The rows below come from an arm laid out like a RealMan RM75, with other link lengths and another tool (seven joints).
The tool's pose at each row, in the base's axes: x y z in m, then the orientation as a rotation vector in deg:
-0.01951, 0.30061, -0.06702, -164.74, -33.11, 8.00
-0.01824, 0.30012, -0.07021, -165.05, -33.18, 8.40
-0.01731, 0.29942, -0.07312, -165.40, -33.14, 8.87
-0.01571, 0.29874, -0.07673, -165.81, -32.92, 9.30
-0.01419, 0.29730, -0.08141, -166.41, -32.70, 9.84
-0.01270, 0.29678, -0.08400, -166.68, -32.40, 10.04
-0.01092, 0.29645, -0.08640, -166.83, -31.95, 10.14
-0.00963, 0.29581, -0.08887, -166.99, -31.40, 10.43
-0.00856, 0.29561, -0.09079, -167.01, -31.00, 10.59
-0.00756, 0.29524, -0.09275, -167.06, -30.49, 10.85
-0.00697, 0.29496, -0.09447, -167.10, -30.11, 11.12
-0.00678, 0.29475, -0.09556, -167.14, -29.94, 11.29
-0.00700, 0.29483, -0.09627, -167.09, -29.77, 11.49
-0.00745, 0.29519, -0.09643, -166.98, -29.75, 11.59
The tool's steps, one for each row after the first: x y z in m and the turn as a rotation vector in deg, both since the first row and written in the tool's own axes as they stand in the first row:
0.00114, 0.00161, 0.00285, -0.28, -0.32, 0.04
0.00187, 0.00322, 0.00544, -0.57, -0.68, 0.16
0.00327, 0.00522, 0.00862, -0.88, -1.00, 0.40
0.00434, 0.00811, 0.01272, -1.37, -1.43, 0.69
0.00564, 0.00970, 0.01495, -1.55, -1.57, 0.94
0.00727, 0.01118, 0.01699, -1.59, -1.61, 1.27
0.00834, 0.01278, 0.01911, -1.62, -1.77, 1.67
0.00934, 0.01377, 0.02081, -1.54, -1.84, 1.94
0.01022, 0.01491, 0.02252, -1.47, -1.96, 2.30
0.01074, 0.01575, 0.02407, -1.42, -2.11, 2.57
0.01089, 0.01625, 0.02506, -1.41, -2.21, 2.70
0.01076, 0.01625, 0.02580, -1.32, -2.32, 2.82
0.01049, 0.01580, 0.02608, -1.20, -2.37, 2.82

